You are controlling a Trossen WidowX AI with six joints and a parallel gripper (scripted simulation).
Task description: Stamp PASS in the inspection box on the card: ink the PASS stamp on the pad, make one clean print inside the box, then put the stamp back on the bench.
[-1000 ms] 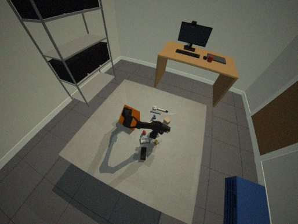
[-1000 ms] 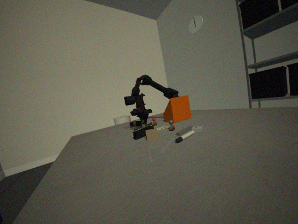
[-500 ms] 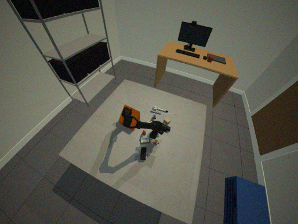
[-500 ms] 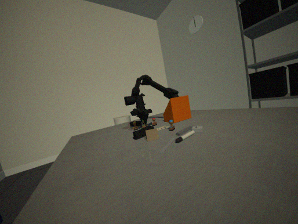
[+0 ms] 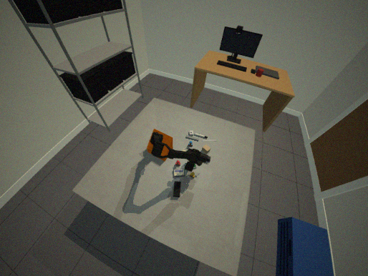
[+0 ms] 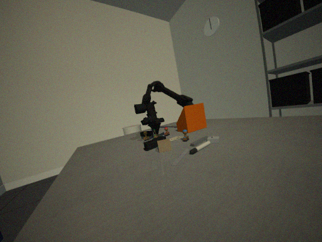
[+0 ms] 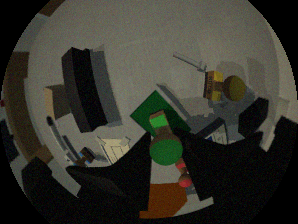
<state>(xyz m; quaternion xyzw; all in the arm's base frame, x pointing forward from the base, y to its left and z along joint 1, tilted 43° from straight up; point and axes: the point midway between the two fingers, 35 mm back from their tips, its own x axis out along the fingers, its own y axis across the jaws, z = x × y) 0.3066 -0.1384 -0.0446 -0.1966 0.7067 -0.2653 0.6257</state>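
Now: the green ink pad 40 mm below my gripper tip. From my gripper tip the other things lie so: green-knobbed pass stamp (10 mm below); red-topped stamp (110 mm behind, 30 mm to the right, 20 mm below); yellow stamp (40 mm ahead, 90 mm to the right, 20 mm below).
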